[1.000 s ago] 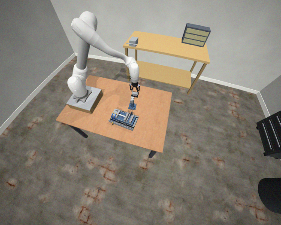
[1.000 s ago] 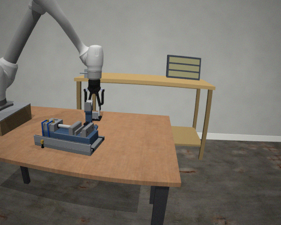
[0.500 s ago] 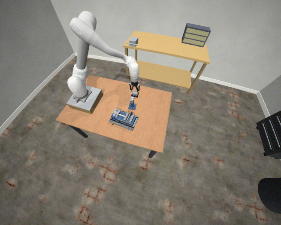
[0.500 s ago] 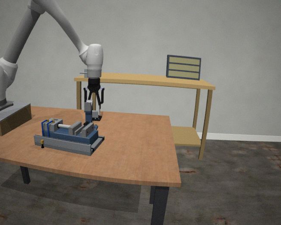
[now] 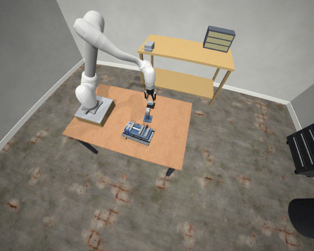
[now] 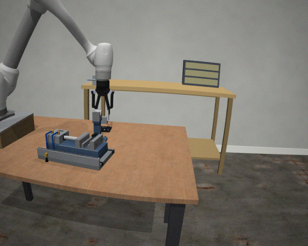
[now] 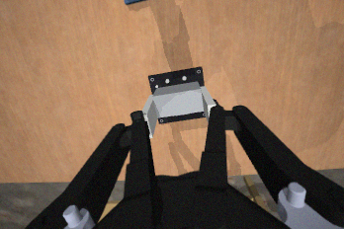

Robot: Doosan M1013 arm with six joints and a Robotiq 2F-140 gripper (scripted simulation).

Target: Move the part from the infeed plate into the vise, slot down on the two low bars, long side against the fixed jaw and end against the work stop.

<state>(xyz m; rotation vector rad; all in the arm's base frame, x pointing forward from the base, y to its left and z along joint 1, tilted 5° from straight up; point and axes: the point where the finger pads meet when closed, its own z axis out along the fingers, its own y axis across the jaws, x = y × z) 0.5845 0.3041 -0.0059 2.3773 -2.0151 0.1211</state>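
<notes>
Now: hand 2 cm to the right of the black infeed plate and 9 cm above it. Round my hand: V-block base (4 cm ahead, 18 cm to the right, 9 cm below); then V-block post (4 cm ahead, 18 cm to the right, 3 cm below); then part (3 cm below).
</notes>
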